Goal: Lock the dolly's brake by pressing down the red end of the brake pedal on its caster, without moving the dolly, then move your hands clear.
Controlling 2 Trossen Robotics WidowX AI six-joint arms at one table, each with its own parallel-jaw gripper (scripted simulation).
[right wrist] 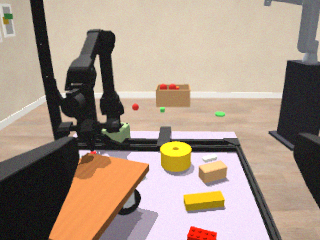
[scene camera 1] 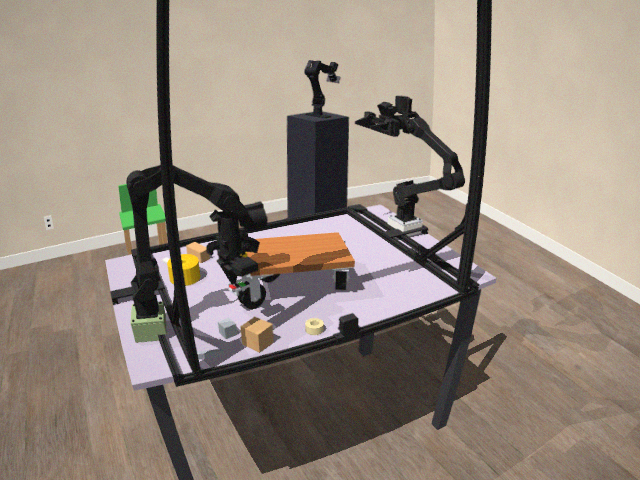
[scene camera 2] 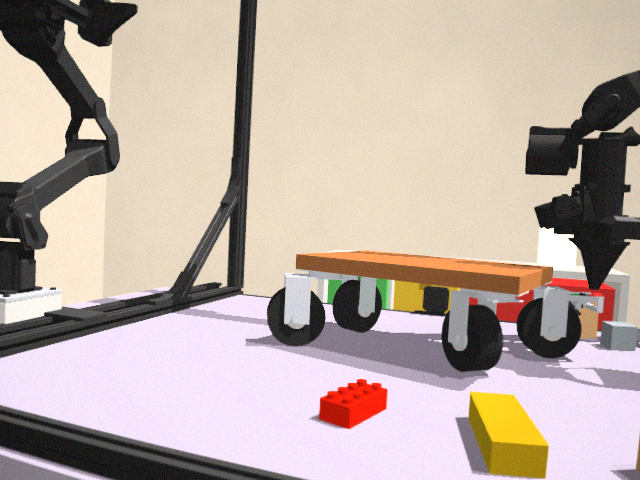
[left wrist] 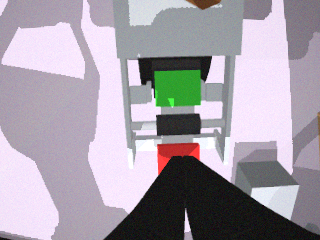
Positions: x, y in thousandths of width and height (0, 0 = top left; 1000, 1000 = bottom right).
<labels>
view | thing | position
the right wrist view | my left gripper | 289, 631
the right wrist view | my right gripper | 583, 610
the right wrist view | yellow cylinder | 548, 652
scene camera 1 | my left gripper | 365, 591
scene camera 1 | my right gripper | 566, 261
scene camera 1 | cardboard box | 402, 697
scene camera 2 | my left gripper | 927, 603
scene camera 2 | red brick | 530, 851
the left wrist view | my left gripper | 567, 694
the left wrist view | grey cube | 839, 760
</labels>
